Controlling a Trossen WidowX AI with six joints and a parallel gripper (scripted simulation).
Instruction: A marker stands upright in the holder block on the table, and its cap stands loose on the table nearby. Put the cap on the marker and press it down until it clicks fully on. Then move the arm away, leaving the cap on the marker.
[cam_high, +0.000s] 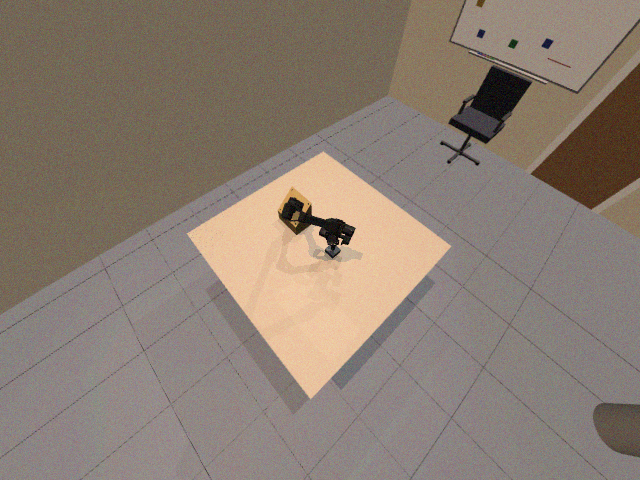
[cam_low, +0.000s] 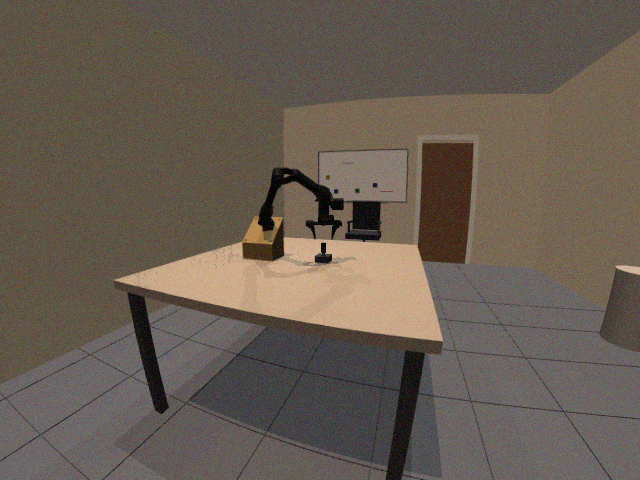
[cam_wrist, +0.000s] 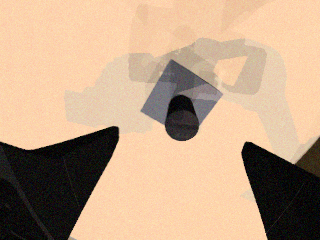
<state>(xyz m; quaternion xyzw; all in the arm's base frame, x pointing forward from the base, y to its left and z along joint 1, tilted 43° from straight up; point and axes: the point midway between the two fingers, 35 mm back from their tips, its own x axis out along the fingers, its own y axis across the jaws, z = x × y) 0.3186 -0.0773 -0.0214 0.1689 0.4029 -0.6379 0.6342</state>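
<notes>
The black marker cap lies 4 cm below my gripper tip.
</notes>
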